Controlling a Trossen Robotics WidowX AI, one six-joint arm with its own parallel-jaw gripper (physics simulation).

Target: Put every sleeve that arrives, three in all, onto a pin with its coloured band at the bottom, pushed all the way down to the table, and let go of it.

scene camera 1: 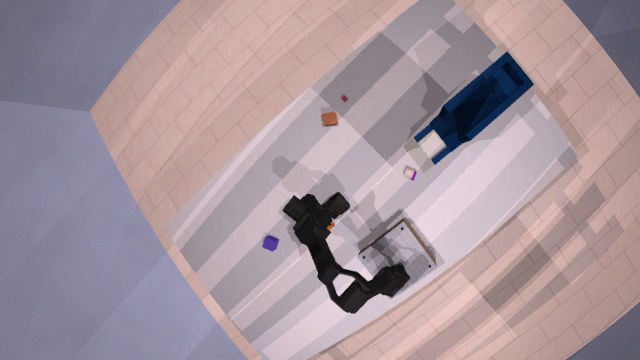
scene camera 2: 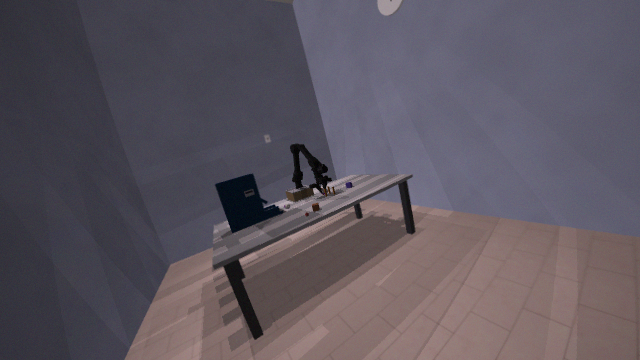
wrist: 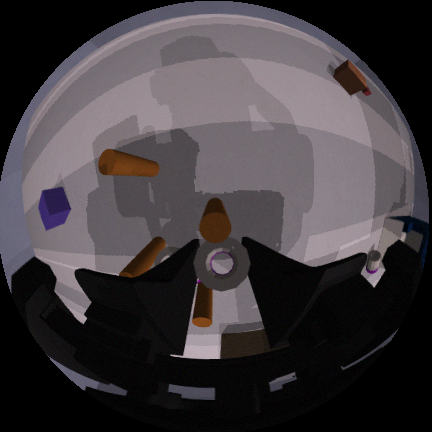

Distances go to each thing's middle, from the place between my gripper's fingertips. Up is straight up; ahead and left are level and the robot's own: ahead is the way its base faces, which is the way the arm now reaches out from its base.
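Purple cube (wrist: 53,206), 230 mm left of my hand. Orange block (wrist: 348,80), 170 mm right of my hand, 260 mm ahead of it.
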